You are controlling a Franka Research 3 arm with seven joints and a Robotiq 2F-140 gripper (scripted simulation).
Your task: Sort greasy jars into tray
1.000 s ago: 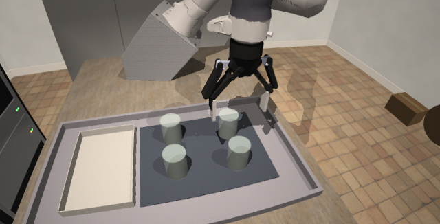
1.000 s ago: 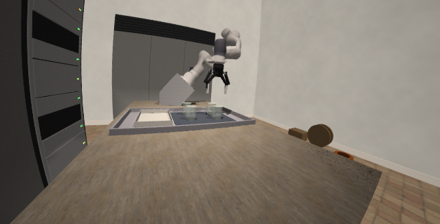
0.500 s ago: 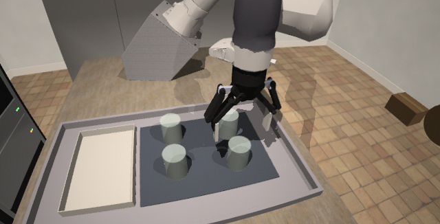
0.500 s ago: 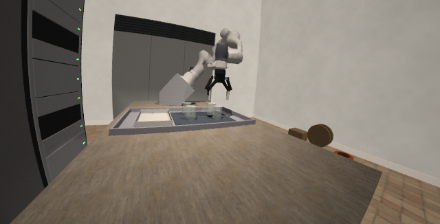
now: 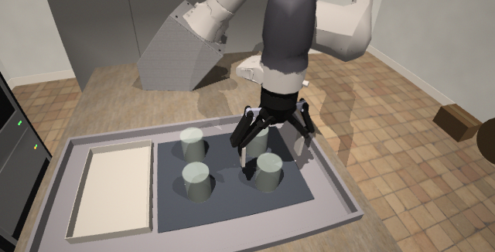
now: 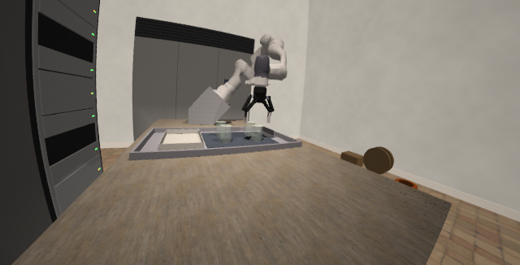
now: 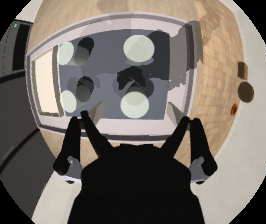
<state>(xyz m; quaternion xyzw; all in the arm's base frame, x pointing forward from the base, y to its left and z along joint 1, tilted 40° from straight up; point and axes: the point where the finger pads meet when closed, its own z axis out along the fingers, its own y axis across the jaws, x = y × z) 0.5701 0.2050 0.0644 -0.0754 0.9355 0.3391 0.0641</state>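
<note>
Now: hand 11 cm to the left of the dark drying mat, 11 cm above it and 5 cm past it. Round my hand: rimmed steel table top: 21 cm to the right, 12 cm below, 2 cm behind; cream tray: 42 cm to the right, 11 cm below, 1 cm ahead.
</note>
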